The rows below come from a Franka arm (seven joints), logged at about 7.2 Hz.
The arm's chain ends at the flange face. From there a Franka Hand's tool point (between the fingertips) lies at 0.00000 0.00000 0.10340 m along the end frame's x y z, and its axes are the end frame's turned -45 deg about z.
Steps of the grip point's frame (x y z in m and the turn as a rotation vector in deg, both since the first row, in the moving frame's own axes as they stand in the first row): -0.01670 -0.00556 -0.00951 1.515 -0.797 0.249; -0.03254 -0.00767 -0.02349 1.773 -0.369 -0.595; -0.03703 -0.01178 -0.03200 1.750 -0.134 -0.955; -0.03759 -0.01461 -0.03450 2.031 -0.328 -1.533; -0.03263 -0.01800 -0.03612 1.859 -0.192 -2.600
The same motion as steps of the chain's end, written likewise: -0.01279 0.00880 -0.00946 0.508 -1.635 0.249; -0.02569 0.01936 -0.02344 0.993 -1.515 -0.595; -0.03209 0.01990 -0.03195 1.143 -1.332 -0.955; -0.03387 0.01838 -0.03443 1.204 -1.668 -1.533; -0.03314 0.01241 -0.03607 1.179 -1.450 -2.600
